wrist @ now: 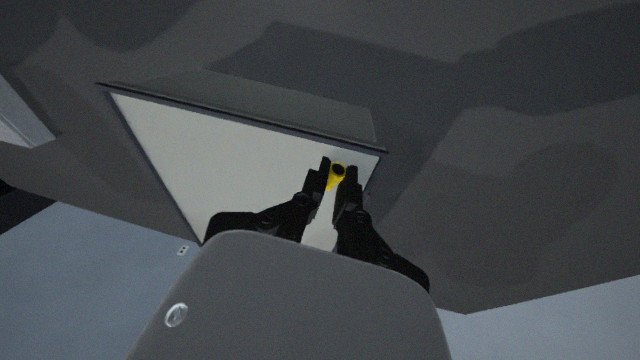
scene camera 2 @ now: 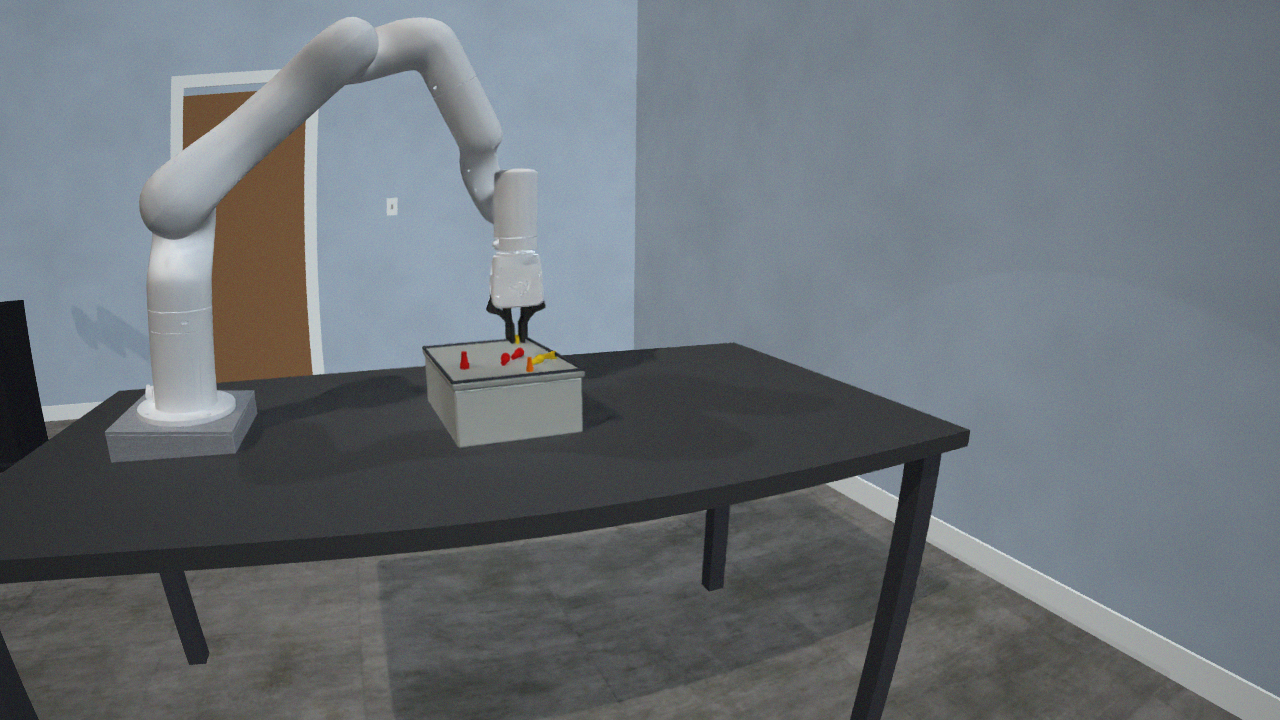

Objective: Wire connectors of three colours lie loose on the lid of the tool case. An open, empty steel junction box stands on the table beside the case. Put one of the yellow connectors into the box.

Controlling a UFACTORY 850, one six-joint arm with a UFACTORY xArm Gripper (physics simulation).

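Note:
My gripper (scene camera 2: 516, 338) (wrist: 334, 174) is shut on a yellow connector (scene camera 2: 517, 340) (wrist: 335, 176) at the far edge of the lid in the scene view. Its wide, dark open end shows between the fingertips in the wrist view. The connector is at or just above the lid (scene camera 2: 483, 351) (wrist: 215, 160) of the pale grey tool case (scene camera 2: 519, 411); I cannot tell whether it touches. More yellow (scene camera 2: 547, 356) lies near the lid's right edge, beside an upright orange connector (scene camera 2: 529, 365). The steel junction box does not show in either view.
A red connector (scene camera 2: 464, 360) stands at the left of the lid. Two more red connectors (scene camera 2: 505, 359) (scene camera 2: 518, 353) lie near its middle. The case stands on a dark table (scene camera 2: 716, 411). The arm's base block (scene camera 2: 170, 441) is at the table's left.

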